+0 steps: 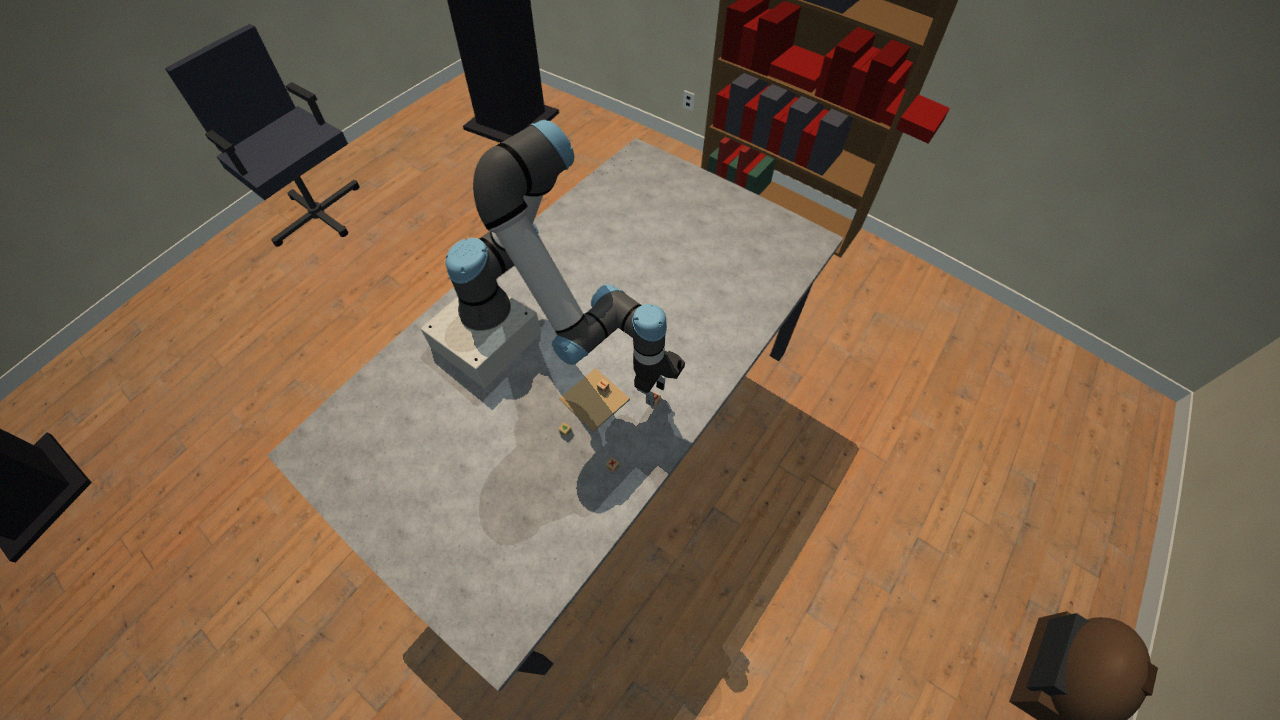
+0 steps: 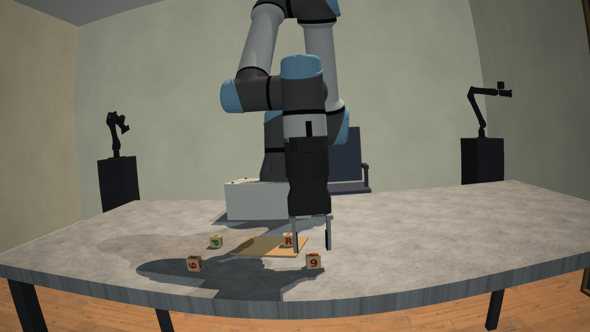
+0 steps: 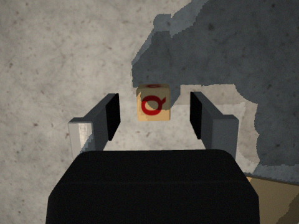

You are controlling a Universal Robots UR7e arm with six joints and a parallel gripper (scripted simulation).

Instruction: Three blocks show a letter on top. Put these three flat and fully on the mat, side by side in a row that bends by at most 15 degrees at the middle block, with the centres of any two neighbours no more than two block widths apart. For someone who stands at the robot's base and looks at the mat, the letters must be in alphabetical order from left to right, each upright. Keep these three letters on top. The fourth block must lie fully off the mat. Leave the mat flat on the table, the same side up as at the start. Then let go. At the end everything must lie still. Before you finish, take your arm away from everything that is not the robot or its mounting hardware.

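Now: the Q block 40 mm below my hand. Also, from my hand: X block 220 mm to the right, 40 mm below; tan mat 150 mm behind, 80 mm to the right, 50 mm below.
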